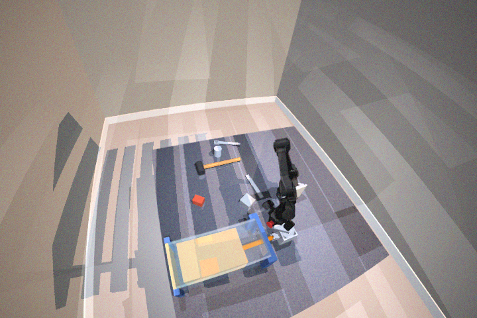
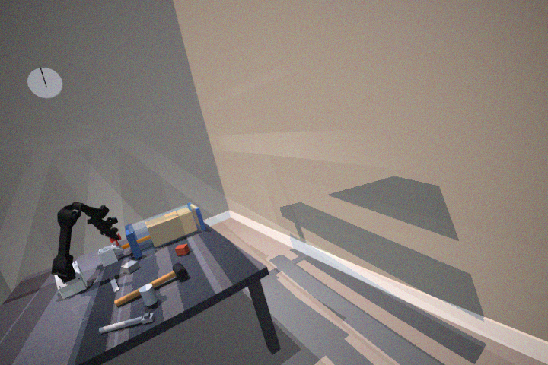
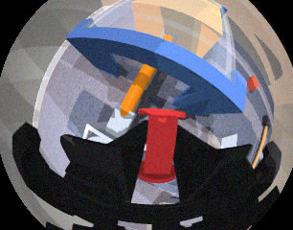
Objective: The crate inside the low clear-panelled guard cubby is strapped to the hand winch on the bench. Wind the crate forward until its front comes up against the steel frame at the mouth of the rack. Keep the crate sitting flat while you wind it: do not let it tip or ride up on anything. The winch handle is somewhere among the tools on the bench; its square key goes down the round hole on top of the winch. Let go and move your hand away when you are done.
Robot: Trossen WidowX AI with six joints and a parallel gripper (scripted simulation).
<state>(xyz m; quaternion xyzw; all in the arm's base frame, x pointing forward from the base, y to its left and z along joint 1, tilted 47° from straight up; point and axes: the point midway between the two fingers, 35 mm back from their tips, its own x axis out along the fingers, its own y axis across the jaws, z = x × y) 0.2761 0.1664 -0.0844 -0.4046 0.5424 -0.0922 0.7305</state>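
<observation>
Right now the winch handle is 40 mm behind my gripper tip, 30 mm below it and 20 mm to the left of it. Round my gripper tip: red knob: 10 mm behind; then blue frame: 70 mm ahead, 50 mm to the left, 30 mm below; then winch: 110 mm behind, 100 mm below, 50 mm to the left.
</observation>
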